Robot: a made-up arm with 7 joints.
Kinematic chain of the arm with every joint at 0, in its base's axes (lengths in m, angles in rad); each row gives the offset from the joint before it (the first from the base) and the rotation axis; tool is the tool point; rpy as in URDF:
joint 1: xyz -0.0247 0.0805 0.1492 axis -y
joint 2: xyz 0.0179 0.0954 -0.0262 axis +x
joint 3: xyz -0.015 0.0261 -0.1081 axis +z
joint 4: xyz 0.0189 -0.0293 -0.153 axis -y
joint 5: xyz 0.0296 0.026 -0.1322 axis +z
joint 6: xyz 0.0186 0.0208 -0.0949 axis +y
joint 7: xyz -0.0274 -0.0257 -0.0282 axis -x
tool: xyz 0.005 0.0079 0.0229 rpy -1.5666 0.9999 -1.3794
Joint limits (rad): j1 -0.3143..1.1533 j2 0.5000..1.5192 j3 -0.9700..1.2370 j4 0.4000..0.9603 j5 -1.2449..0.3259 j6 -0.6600..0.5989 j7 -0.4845..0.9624
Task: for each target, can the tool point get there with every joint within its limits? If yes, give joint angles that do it. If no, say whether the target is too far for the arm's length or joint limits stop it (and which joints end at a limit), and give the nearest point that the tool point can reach.
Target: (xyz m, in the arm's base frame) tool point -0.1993 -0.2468 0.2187
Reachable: no: joint limits stop it (at a limit: joint 1, joint 2, joint 3, joint 4, joint 5, joint 6, joint 7) | nearest point -0.0455 0.2105 -0.2847 | short by 0.697 m
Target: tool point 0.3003 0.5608 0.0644
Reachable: yes | joints 0.9808 0.6168 0.8075 0.4689 -0.8004 -0.2238 0.3714
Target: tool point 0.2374 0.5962 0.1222
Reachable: yes | joints 1.0378 0.6357 0.9923 0.7474 0.0076 -0.4470 0.6388
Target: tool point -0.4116 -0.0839 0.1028
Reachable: no: joint limits stop it (at a limit: joint 1, joint 2, joint 3, joint 4, joint 5, joint 6, joint 7) | nearest point -0.0455 0.2105 -0.2847 | short by 0.609 m
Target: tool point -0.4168 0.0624 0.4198
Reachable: no: joint limits stop it (at a limit: joint 1, joint 2, joint 3, joint 4, joint 6, joint 7) | nearest point -0.1960 0.5553 0.3219 | short by 0.549 m
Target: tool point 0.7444 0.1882 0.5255
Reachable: no: too far | nearest point 0.4233 0.2877 0.2175 | short by 0.456 m
